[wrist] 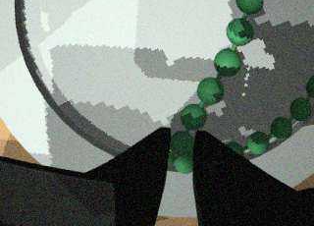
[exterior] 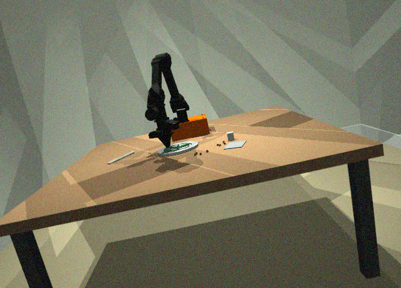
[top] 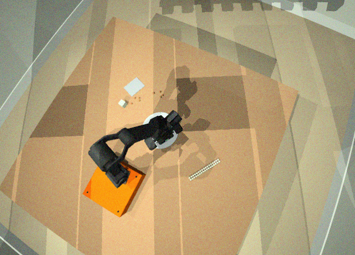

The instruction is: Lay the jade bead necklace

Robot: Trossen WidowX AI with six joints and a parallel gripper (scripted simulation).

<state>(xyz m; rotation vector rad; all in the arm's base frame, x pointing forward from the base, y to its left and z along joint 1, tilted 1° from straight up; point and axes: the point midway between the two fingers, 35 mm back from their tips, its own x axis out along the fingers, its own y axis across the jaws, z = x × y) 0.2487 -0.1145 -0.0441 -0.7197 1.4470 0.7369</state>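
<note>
Now: the round bead board 4 cm to the left of my gripper tip, 3 cm ahead of it and 1 cm below it. The rest, counted from my gripper tip: grey flat plate: 29 cm to the left, 22 cm ahead, 1 cm below; then small white cube: 30 cm to the left, 10 cm ahead.
</note>
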